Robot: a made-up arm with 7 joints.
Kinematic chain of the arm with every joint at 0, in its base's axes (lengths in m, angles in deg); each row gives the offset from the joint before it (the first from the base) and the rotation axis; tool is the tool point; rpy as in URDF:
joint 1: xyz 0 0 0 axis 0.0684 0.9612 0.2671
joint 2: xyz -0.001 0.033 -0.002 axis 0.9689 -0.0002 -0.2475
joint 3: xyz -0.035 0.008 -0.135 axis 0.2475 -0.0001 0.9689
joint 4: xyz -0.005 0 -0.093 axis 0.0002 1 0
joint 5: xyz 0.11 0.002 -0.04 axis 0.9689 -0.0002 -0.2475
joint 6: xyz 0.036 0 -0.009 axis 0.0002 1 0
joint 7: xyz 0.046 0 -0.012 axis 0.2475 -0.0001 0.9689
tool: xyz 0 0 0 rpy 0 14.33 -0.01
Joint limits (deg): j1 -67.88..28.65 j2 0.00..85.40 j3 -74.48..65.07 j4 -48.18..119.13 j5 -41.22..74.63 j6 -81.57..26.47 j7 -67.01..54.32
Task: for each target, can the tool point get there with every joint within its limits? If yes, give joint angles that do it. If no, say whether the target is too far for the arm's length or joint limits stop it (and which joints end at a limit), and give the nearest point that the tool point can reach.
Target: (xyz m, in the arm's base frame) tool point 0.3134 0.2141 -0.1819
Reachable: yes | joints -48.24 18.56 46.68 40.55 12.54 -18.51 -56.93
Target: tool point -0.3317 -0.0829 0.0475
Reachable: no: joint limits stop it (at a limit: joint 1, joint 2, joint 4, joint 6) | nearest point -0.3359 -0.0139 -0.2203 | short by 0.277 m
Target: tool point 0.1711 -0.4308 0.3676
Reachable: no: too far | nearest point 0.1864 -0.1422 0.0211 | short by 0.451 m
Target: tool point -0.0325 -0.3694 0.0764
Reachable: no: joint limits stop it (at a limit: joint 1, joint 2) | nearest point 0.0921 -0.1688 -0.0474 | short by 0.267 m
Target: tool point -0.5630 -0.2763 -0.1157
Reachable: no: too far | nearest point -0.3215 -0.0427 -0.2319 | short by 0.355 m
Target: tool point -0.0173 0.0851 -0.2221
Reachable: yes | joints 3.66 59.33 -62.17 -20.22 45.95 -68.37 -37.59
